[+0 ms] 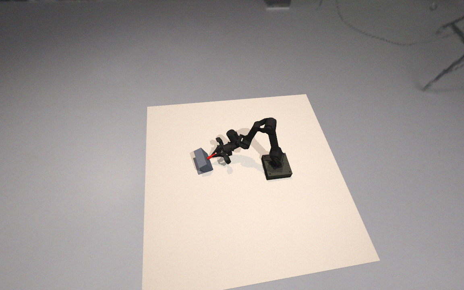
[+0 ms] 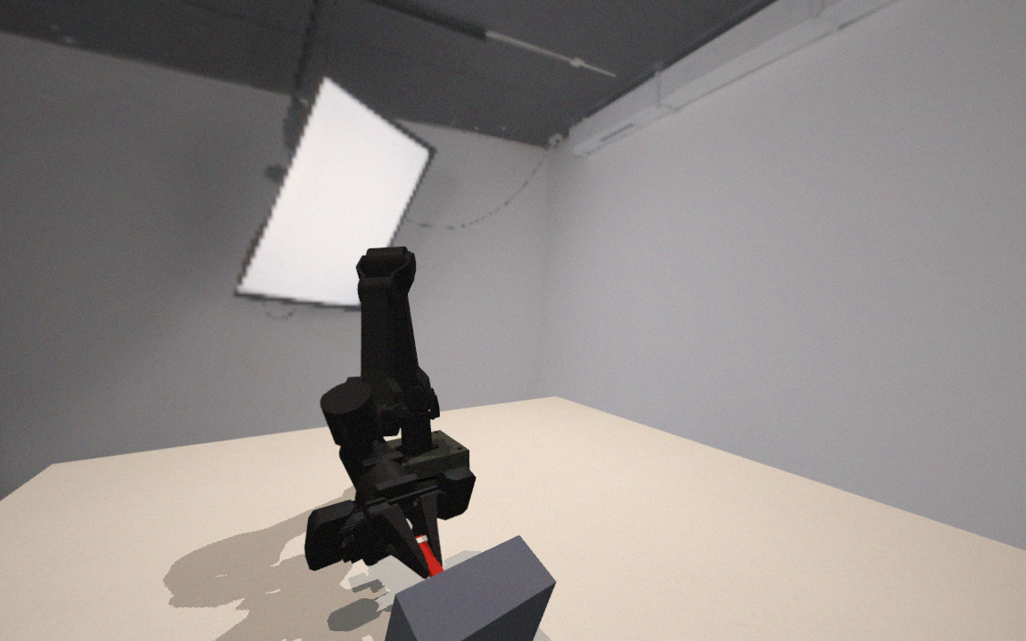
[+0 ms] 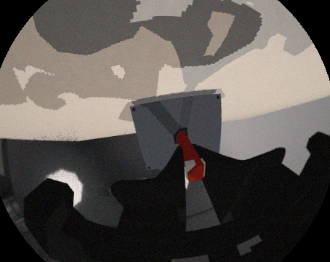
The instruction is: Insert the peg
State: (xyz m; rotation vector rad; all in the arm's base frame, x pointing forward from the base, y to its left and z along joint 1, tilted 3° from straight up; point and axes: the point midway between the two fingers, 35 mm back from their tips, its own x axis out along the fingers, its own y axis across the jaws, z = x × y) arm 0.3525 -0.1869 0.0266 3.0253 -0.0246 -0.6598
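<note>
The grey sloped panel lies 60 mm ahead of my gripper tip and 20 mm below it. From my gripper tip the other things lie so: thin red peg: 20 mm behind, 10 mm above.
</note>
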